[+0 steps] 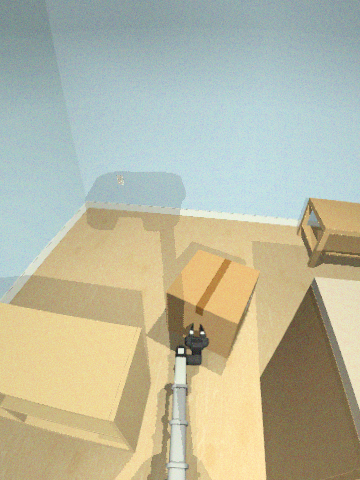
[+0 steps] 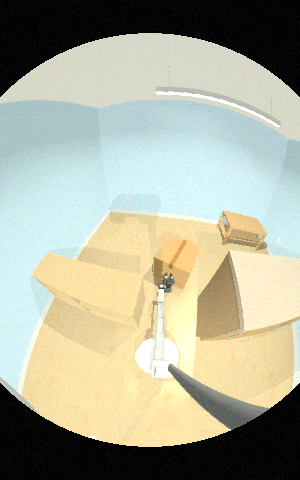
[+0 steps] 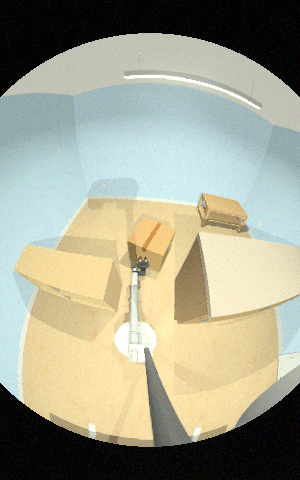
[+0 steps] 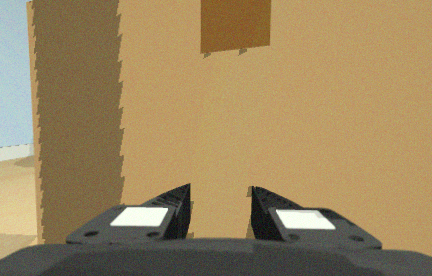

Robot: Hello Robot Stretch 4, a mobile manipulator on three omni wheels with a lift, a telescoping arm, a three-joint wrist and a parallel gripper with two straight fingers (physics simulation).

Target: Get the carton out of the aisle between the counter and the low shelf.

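Frame: origin at the robot's base, x ahead, y left, z up, level; centimetres.
Seen in the pictures: gripper, fingertip midpoint: (image 1: pixel 196 324) (image 2: pixel 168 272) (image 3: pixel 142 256) (image 4: pixel 220 202).
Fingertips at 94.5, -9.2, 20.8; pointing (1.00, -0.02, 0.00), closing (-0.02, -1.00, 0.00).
A point is followed by its place in that frame, as x, y, z.
The brown carton (image 1: pixel 215 290) {107.5, -19.8, 37.9} (image 2: pixel 176 255) {107.9, -17.3, 37.9} (image 3: pixel 151 240) {104.7, -19.1, 37.9} (image 4: pixel 310 125) {92.5, -14.2, 26.1} stands upright on the floor, turned at an angle, with a darker tape strip across its top. It lies beyond the near ends of the low shelf (image 1: pixel 65 365) {48.8, 44.7, 58.2} (image 2: pixel 90 285) {50.8, 60.3, 58.2} (image 3: pixel 70 272) {51.6, 54.5, 58.2} on the left and the counter (image 1: pixel 345 320) {52.8, -52.2, 88.2} (image 2: pixel 270 285) {36.9, -77.0, 88.2} (image 3: pixel 250 275) {31.6, -81.0, 88.2} on the right. My gripper (image 1: pixel 197 327) {94.5, -9.2, 20.8} (image 2: pixel 169 276) {94.5, -9.2, 20.8} (image 3: pixel 143 259) {94.5, -9.2, 20.8} (image 4: pixel 220 202) {94.5, -9.2, 20.8} is open, its fingertips pointing at the carton's near side face, at or very close to it. Whether they touch cannot be told. Nothing is between the fingers.
A small wooden table (image 1: pixel 340 217) {190.4, -139.7, 42.3} (image 2: pixel 245 222) {188.2, -162.3, 42.2} (image 3: pixel 224 207) {178.9, -155.6, 42.2} stands at the back right, beyond the counter. A blue wall (image 1: pixel 225 125) {252.8, -35.6, 101.1} with a white baseboard runs behind the carton. The extended arm (image 1: pixel 178 425) {37.2, 0.0, 31.8} (image 2: pixel 160 320) {34.4, -0.6, 31.8} (image 3: pixel 134 305) {33.0, -0.7, 31.8} reaches between the shelf and the counter.
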